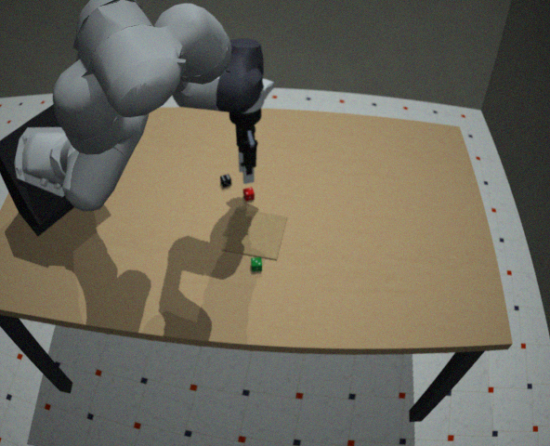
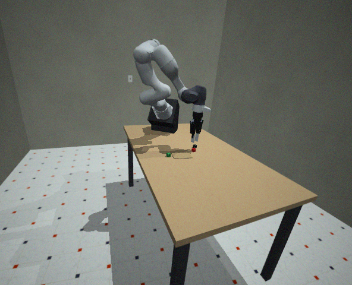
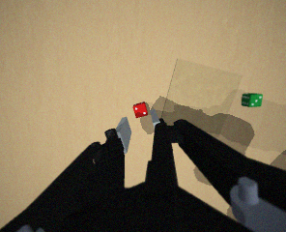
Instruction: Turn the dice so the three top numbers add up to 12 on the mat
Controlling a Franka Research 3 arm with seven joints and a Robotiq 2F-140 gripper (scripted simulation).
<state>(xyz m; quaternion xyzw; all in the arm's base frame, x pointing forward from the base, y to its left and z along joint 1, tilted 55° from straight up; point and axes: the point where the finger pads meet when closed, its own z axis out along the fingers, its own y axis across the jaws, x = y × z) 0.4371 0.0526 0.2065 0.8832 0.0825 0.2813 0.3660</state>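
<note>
Now: hand 10 cm above the red die. Round my hand: tan mat: 2 cm behind, 12 cm to the right, 11 cm below; then black die: 4 cm behind, 7 cm to the left, 10 cm below; then green die: 5 cm behind, 22 cm to the right, 10 cm below.
</note>
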